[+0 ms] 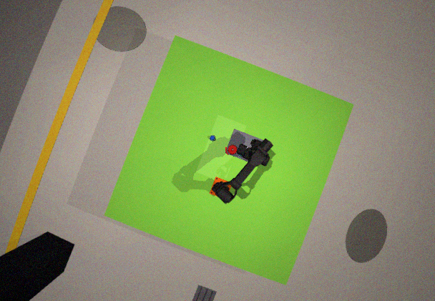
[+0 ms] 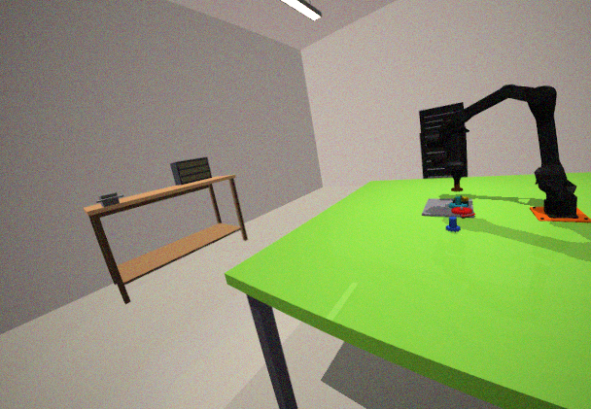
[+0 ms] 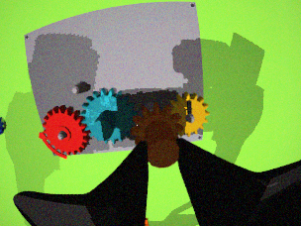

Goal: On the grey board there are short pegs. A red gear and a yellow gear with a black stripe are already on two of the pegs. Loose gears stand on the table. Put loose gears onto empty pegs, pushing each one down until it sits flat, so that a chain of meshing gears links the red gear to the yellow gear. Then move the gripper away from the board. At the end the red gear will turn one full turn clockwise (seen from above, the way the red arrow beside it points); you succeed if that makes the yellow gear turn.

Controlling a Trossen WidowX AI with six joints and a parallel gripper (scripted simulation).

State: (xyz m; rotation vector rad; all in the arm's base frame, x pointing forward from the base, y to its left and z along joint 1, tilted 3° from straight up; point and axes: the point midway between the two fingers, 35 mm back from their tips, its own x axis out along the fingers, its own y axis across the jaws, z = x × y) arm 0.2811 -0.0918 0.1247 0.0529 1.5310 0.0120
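My gripper tip is now 7 cm above the yellow gear, 4 cm to the left of it and 1 cm past it. Round my gripper tip: teal gear 7 cm below, 5 cm to the left; then red gear 11 cm to the left, 7 cm below, 2 cm behind; then orange gear 1 cm below.
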